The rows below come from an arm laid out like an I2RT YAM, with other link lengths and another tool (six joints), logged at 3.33 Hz.
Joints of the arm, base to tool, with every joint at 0 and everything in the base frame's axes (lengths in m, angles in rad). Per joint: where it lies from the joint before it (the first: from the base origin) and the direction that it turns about. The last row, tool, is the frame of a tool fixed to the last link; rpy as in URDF.
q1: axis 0 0 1 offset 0 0 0.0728
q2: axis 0 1 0 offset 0.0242 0.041 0.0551
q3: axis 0 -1 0 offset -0.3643 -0.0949 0
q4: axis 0 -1 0 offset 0.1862 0.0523 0.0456
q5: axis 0 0 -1 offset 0.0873 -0.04 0.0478
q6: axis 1 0 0 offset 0.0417 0 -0.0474
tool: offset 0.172 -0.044 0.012 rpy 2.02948 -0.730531 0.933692
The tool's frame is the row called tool.
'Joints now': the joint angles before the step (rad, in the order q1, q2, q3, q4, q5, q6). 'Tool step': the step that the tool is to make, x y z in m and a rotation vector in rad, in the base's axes. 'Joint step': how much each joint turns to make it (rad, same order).
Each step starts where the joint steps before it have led.
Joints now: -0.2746 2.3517 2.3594 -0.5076 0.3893 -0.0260
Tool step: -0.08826 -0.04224 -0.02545 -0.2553 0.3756 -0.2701
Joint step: -0.0061 -0.0232 -0.1869 -0.0372 0.4144 -0.1654
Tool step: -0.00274 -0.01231 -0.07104 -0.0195 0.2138 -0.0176
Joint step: -0.0108 0.1026 -0.0557 0.0157 0.0600 -0.0770
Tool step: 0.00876 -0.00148 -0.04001 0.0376 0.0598 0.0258
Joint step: -0.0046 0.0600 0.0062 -0.0017 -0.0338 -0.0169
